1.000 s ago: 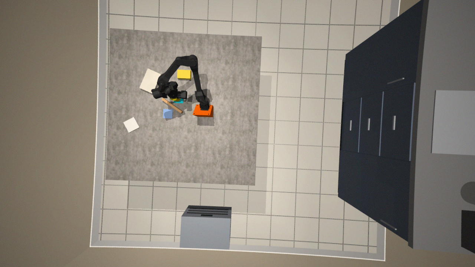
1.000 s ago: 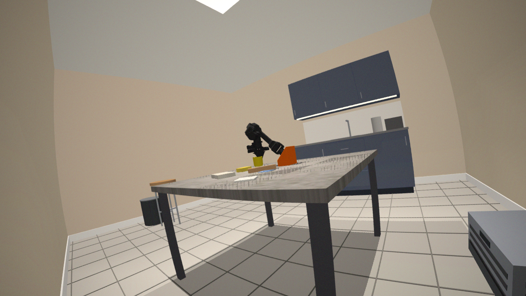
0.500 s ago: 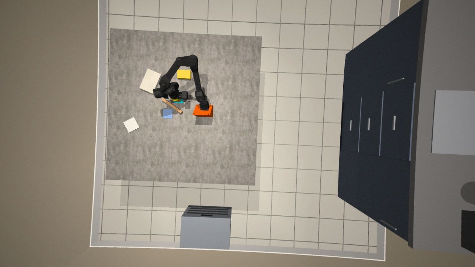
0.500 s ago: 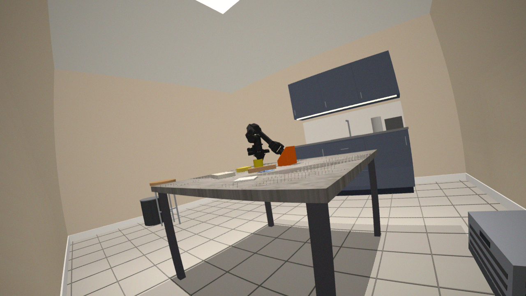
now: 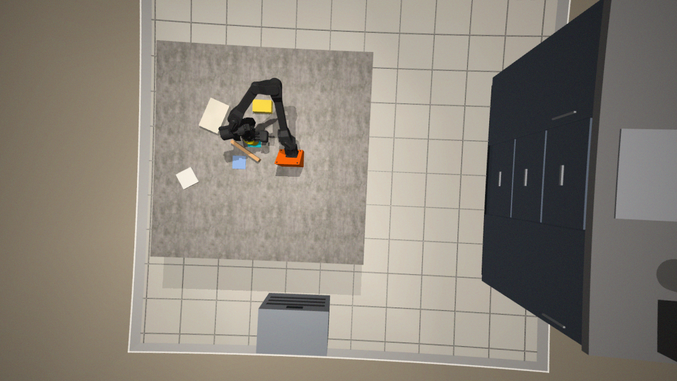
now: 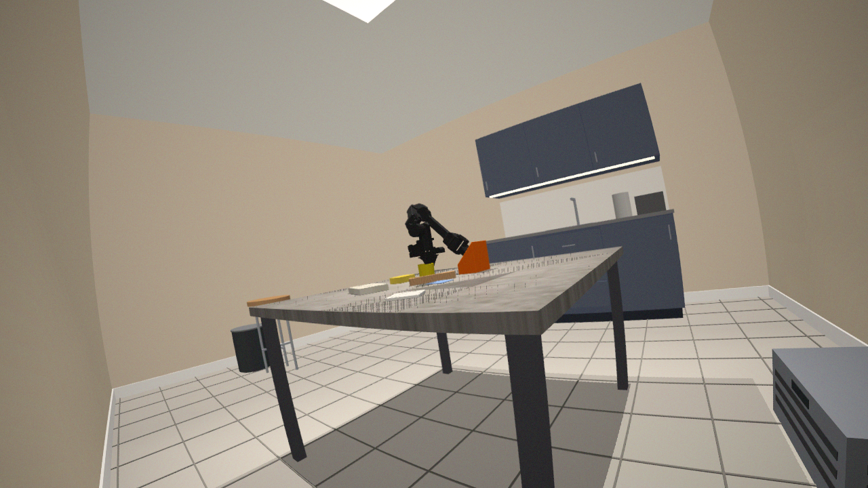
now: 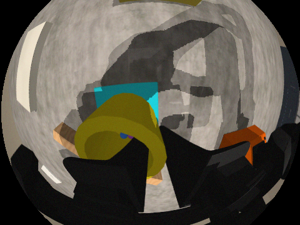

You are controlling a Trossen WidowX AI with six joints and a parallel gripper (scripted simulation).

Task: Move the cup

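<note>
Now: gripper tip 3 cm short of the blue marble, 2 cm to the right of it and 2 cm above it. From my gripper tip the other things lie so: cyan pad 5 cm below, 3 cm ahead; then yellow cup 2 cm ahead; then wooden bar 7 cm to the left, 7 cm ahead, 4 cm below.
</note>
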